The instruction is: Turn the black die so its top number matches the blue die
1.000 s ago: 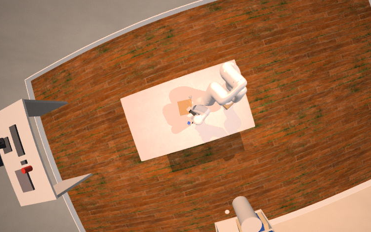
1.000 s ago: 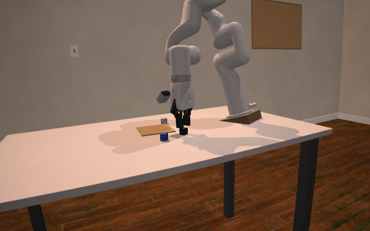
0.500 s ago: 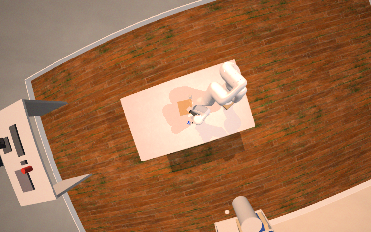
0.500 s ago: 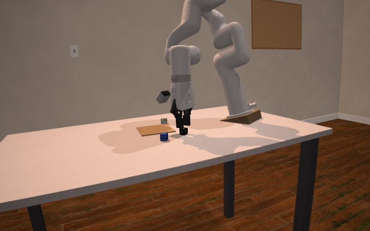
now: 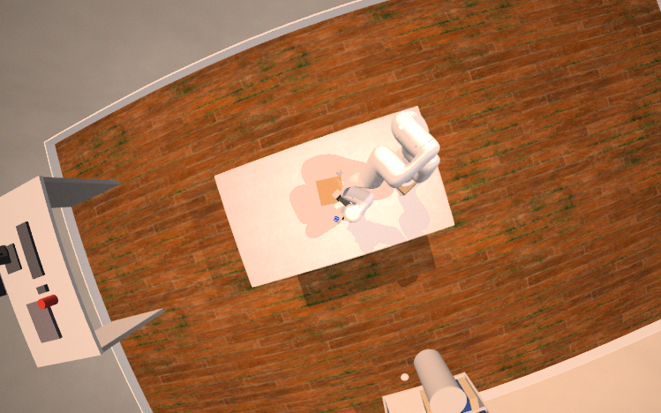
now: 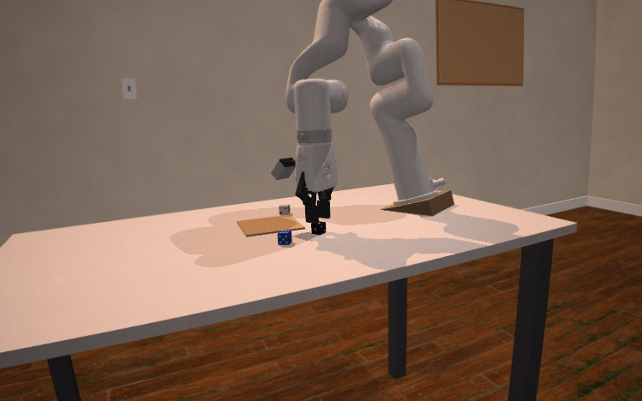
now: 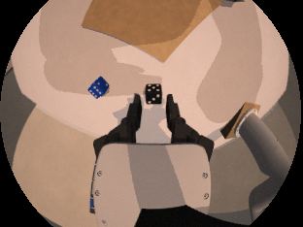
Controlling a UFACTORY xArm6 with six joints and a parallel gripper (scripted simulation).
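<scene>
Right now the black die is 4 cm below my hand. From my hand the other things lie so: blue die (9 cm ahead, 4 cm to the left, 4 cm below); then mat (8 cm ahead, 12 cm to the right, 5 cm below); then white die (2 cm ahead, 22 cm to the right, 4 cm below).
</scene>
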